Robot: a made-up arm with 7 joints. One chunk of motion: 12 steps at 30 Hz.
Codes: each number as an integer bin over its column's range. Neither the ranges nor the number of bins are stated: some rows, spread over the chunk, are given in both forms.
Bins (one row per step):
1: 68 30 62 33 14 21 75
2: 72 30 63 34 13 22 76
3: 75 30 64 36 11 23 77
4: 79 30 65 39 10 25 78
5: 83 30 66 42 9 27 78
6: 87 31 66 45 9 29 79
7: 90 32 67 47 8 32 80
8: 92 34 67 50 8 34 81
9: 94 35 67 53 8 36 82
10: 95 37 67 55 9 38 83
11: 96 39 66 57 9 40 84
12: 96 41 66 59 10 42 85
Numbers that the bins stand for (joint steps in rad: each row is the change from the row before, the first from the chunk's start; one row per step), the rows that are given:
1: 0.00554 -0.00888 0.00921 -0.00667 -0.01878 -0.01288 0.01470
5: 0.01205 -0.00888 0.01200 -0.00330 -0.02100 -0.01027 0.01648
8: 0.01596 -0.00726 0.01270 -0.00031 -0.02144 -0.00723 0.01827
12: 0.01770 -0.00443 0.01200 0.00305 -0.02056 -0.00376 0.02066
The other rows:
2: 0.00727 -0.00888 0.00991 -0.00629 -0.01922 -0.01244 0.01529
3: 0.00858 -0.00888 0.01061 -0.00555 -0.02011 -0.01201 0.01589
4: 0.01031 -0.00888 0.01130 -0.00442 -0.02056 -0.01114 0.01648
6: 0.01379 -0.00847 0.01200 -0.00218 -0.02100 -0.00940 0.01708
7: 0.01509 -0.00807 0.01270 -0.00143 -0.02144 -0.00810 0.01768
9: 0.01683 -0.00686 0.01270 0.00081 -0.02144 -0.00636 0.01887
10: 0.01726 -0.00605 0.01270 0.00156 -0.02100 -0.00549 0.01946
11: 0.01770 -0.00524 0.01200 0.00230 -0.02100 -0.00463 0.02006

